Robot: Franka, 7 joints.
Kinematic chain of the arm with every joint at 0, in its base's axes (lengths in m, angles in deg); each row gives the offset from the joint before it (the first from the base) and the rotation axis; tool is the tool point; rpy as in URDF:
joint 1: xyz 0 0 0.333 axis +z
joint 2: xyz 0 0 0 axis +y
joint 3: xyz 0 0 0.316 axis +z
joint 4: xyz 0.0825 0 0 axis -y
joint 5: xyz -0.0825 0 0.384 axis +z
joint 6: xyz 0 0 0 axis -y
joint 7: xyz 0.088 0 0 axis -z
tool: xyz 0 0 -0.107 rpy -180 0 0
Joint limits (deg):
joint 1: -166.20..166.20
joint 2: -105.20..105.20
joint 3: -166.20..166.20
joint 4: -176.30..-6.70
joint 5: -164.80..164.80
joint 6: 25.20..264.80
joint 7: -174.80..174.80
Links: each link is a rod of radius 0.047 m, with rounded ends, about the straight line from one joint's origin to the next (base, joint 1, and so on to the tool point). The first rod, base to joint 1, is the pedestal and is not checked.
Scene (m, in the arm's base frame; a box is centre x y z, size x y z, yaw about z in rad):
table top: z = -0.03
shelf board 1: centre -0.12 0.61 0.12 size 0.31 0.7 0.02 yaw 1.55
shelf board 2: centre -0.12 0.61 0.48 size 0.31 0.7 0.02 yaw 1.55
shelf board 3: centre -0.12 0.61 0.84 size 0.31 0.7 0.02 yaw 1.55
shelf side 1: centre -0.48 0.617 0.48 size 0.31 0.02 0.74 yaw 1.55
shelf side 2: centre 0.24 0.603 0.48 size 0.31 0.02 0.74 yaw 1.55
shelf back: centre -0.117 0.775 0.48 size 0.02 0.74 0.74 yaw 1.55
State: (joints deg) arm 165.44 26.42 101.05 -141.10 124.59 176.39 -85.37
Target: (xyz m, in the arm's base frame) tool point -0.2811 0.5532 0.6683
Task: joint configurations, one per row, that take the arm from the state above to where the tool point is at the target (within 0.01 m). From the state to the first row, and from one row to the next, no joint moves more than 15 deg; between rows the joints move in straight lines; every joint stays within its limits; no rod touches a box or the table.
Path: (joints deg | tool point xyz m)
1: 152.72 15.61 88.44 -135.92 124.12 181.79 -85.37 | -0.2747 -0.3561 0.2969
2: 140.01 4.79 75.83 -130.74 123.65 187.19 -85.37 | -0.4254 -0.2023 0.3402
3: 127.29 -6.02 63.22 -125.55 123.18 192.59 -85.37 | -0.4813 -0.0037 0.4255
4: 114.58 -16.84 50.61 -120.37 122.71 197.99 -85.37 | -0.4276 0.1781 0.5413
5: 101.86 -27.65 38.01 -115.19 122.23 203.39 -85.37 | -0.2867 0.2837 0.6683
6: 98.51 -15.80 37.12 -105.16 118.54 195.27 -85.37 | -0.3033 0.3690 0.6798
7: 95.16 -3.95 36.23 -95.13 114.85 187.16 -85.37 | -0.3019 0.4604 0.6805
8: 91.81 7.89 35.35 -85.10 111.16 179.04 -85.37 | -0.2811 0.5532 0.6683

